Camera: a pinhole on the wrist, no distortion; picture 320 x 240 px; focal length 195.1 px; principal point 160.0 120.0 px. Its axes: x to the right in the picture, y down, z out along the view. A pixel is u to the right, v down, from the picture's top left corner.
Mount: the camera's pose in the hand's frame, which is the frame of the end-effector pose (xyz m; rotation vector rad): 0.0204 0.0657 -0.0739 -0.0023 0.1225 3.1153
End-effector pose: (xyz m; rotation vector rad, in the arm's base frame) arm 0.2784 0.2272 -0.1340 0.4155 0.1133 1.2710
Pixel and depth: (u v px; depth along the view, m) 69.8 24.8 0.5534
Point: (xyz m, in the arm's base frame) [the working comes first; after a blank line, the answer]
In the camera's frame: -0.2559 -0.2700 0.5534

0.1688 0.4702 0.4628
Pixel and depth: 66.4 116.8 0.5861
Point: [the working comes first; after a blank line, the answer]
In the camera's frame: -0.2812 -0.0096 0.5861

0.4234 0.4156 0.4209
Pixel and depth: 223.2 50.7 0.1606
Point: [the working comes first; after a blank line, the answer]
In the camera's frame: 0.0520 -0.0570 0.1606

0.1714 0.2107 -0.0137
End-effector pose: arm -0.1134 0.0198 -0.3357 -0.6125 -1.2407 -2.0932
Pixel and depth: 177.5 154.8 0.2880
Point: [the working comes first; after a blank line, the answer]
In the camera's frame: 0.0258 0.0514 0.2880

-0.0654 0.2011 -0.2196
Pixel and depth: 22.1 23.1 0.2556
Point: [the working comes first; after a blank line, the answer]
In the camera's frame: -0.1807 -0.1269 0.2556

-0.0951 0.0403 0.0011
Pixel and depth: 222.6 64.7 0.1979
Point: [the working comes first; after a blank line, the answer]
In the camera's frame: 0.0635 -0.0561 0.1979

0.0234 0.0864 -0.2265
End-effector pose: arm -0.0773 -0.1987 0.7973 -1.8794 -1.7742 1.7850
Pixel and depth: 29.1 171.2 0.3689
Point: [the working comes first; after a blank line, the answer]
In the camera's frame: -0.2475 0.0968 0.3689

-0.3634 -0.2103 0.5149
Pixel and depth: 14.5 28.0 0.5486
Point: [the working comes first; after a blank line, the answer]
In the camera's frame: -0.4091 -0.2587 0.5486

-0.2685 -0.3246 0.1115
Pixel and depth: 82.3 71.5 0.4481
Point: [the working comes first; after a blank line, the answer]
In the camera's frame: -0.1785 -0.1114 0.4481

-0.2421 -0.3717 0.3981
